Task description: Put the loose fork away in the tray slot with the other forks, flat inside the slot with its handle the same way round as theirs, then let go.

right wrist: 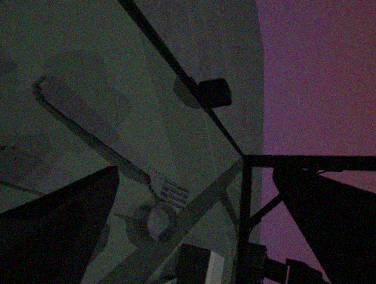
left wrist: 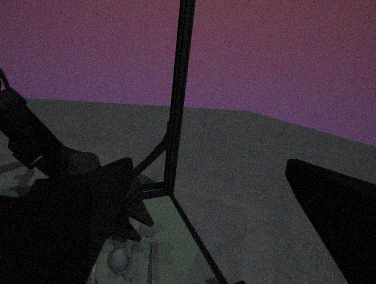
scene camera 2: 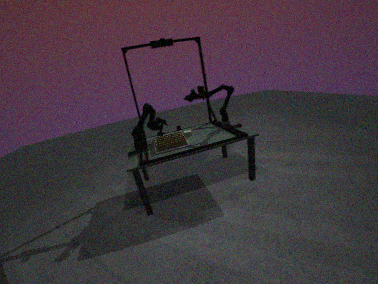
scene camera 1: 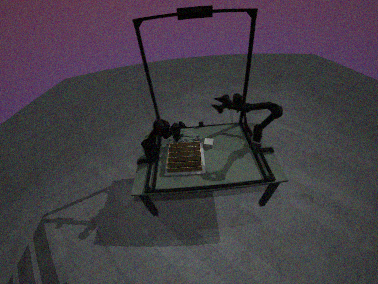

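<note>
The loose fork (right wrist: 95,140) lies on the table in the right wrist view, its handle toward the upper left and its tines near the middle. The slotted tray (scene camera 1: 186,173) lies on the left part of the table in scene camera 1; its contents are too small and dark to tell. My right gripper (scene camera 1: 179,131) (scene camera 2: 162,131) (left wrist: 146,233) (right wrist: 197,171) is open and empty, above the table near the tray's far edge; the fork shows beyond its fingers. My left gripper (scene camera 1: 215,102) (scene camera 2: 187,97) (left wrist: 208,165) is open and empty, raised high above the table.
A spoon-like utensil (left wrist: 119,260) (right wrist: 159,222) lies beside the fork's tines. A small white block (scene camera 1: 208,142) (scene camera 2: 187,131) (right wrist: 215,267) stands by the tray's far right corner. A small black object (right wrist: 215,93) is at the table's far edge. Frame posts (scene camera 1: 248,65) rise at the back corners.
</note>
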